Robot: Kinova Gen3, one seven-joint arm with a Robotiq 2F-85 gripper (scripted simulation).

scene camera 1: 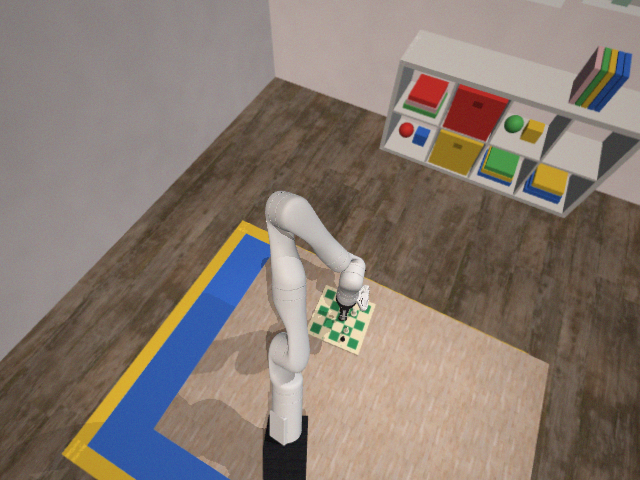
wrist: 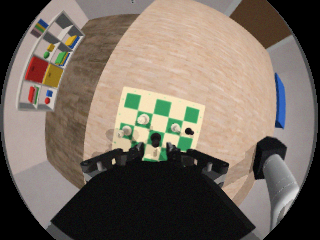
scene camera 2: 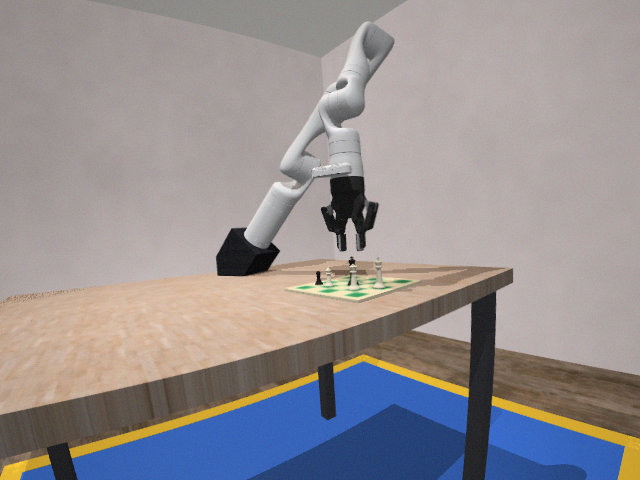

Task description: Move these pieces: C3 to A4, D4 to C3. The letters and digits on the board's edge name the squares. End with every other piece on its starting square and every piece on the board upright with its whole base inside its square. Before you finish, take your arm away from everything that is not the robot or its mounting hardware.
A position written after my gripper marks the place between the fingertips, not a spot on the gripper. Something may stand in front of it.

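Visible to me: my gripper [scene camera 2: 351, 251], [wrist: 155, 147].
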